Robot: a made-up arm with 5 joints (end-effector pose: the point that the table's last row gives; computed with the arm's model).
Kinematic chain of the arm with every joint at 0, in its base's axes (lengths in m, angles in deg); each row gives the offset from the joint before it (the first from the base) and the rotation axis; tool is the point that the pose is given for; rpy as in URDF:
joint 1: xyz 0.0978 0 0.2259 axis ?
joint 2: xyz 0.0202 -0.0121 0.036 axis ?
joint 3: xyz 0.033 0 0.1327 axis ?
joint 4: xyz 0.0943 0 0.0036 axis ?
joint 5: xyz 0.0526 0.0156 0 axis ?
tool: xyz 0 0 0 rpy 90 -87.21 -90
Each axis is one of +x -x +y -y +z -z.
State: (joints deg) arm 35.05 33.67 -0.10 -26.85 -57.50
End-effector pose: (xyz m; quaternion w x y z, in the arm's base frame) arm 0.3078 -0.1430 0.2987 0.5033 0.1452 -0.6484 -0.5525
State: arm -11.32 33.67 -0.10 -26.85 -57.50
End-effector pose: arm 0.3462 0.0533 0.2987 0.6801 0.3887 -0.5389 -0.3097
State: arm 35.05 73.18 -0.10 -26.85 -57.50
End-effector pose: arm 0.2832 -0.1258 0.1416 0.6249 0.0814 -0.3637 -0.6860
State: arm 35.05 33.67 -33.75 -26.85 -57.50
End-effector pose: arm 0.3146 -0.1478 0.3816 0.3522 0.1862 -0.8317 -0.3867
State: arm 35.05 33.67 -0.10 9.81 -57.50
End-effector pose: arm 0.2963 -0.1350 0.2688 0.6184 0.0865 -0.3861 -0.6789
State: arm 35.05 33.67 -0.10 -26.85 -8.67
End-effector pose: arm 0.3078 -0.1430 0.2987 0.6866 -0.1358 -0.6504 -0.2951
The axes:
joint 1: -z
joint 2: +y
joint 3: +y
joint 4: +y
joint 5: -x

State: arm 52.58 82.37 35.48 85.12 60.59
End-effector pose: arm 0.1412 -0.0509 0.1823 0.5516 0.6845 0.4759 0.0251
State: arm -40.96 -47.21 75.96 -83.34 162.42
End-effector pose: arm 0.1409 0.0421 0.3769 0.0544 0.8194 0.4859 -0.2992
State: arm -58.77 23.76 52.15 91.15 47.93
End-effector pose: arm 0.1358 0.0694 0.2677 0.4821 -0.0739 0.6185 0.6161
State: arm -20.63 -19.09 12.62 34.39 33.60
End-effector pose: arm 0.2348 0.0553 0.3877 0.7719 -0.0457 -0.5136 0.3718
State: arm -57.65 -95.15 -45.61 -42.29 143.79
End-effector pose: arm -0.0351 -0.2032 0.3369 0.1176 -0.4575 -0.5139 -0.7161
